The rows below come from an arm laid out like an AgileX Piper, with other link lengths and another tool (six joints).
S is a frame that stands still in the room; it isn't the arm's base.
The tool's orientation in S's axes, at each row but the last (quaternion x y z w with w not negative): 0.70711, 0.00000, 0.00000, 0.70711; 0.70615, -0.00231, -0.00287, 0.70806; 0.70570, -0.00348, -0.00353, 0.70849; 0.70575, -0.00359, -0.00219, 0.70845; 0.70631, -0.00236, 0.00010, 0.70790; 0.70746, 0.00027, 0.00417, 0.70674; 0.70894, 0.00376, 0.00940, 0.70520; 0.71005, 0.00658, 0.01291, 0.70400; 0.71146, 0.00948, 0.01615, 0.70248; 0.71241, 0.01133, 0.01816, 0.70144; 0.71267, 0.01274, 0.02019, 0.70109; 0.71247, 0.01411, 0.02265, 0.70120
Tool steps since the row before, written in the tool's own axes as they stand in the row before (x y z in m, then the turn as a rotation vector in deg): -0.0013, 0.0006, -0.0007, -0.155, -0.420, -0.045; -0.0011, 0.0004, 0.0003, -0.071, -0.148, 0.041; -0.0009, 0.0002, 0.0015, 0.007, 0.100, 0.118; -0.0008, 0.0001, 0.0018, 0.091, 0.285, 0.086; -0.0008, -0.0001, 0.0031, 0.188, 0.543, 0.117; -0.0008, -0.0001, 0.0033, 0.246, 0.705, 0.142; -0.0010, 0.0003, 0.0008, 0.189, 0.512, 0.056; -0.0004, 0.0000, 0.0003, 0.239, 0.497, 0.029; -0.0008, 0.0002, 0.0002, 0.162, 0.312, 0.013; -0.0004, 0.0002, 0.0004, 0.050, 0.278, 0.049; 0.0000, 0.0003, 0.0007, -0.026, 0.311, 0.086; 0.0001, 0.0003, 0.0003, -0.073, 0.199, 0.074
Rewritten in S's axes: -0.0013, 0.0007, 0.0006, -0.155, 0.045, -0.420; -0.0011, -0.0003, 0.0004, -0.071, -0.041, -0.148; -0.0009, -0.0015, 0.0002, 0.006, -0.118, 0.100; -0.0008, -0.0018, 0.0001, 0.090, -0.086, 0.286; -0.0008, -0.0031, -0.0001, 0.186, -0.116, 0.544; -0.0008, -0.0033, -0.0001, 0.243, -0.141, 0.706; -0.0010, -0.0008, 0.0003, 0.186, -0.055, 0.513; -0.0004, -0.0003, 0.0000, 0.235, -0.027, 0.499; -0.0008, -0.0002, 0.0002, 0.159, -0.011, 0.313; -0.0004, -0.0004, 0.0002, 0.049, -0.051, 0.278; 0.0000, -0.0007, 0.0003, -0.025, -0.092, 0.309; 0.0001, -0.0003, 0.0003, -0.071, -0.081, 0.197
